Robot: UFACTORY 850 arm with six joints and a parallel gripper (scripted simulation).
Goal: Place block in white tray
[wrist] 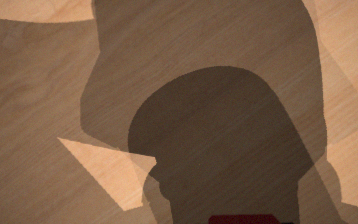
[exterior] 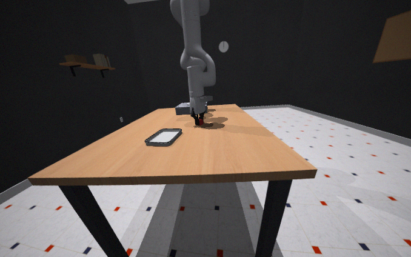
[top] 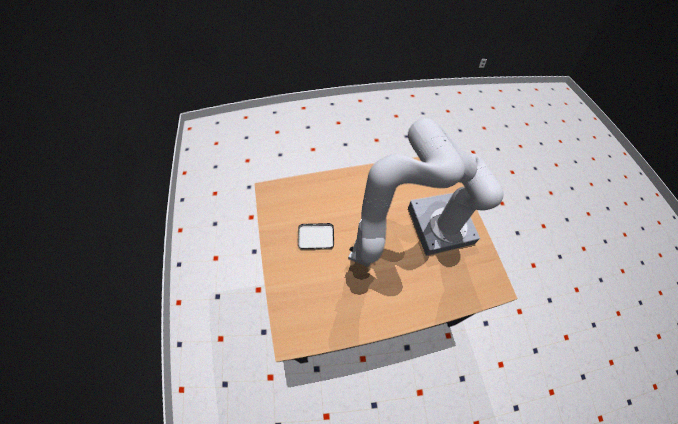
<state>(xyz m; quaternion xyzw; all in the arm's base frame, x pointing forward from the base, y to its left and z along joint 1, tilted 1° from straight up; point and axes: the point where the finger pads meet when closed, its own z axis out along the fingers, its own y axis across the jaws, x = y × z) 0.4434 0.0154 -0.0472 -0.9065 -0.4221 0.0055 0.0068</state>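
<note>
The white tray lies 170 mm ahead of my hand, 180 mm to the right of it and 10 mm below it. The rest, counted from my hand: red block: 10 mm below.
</note>
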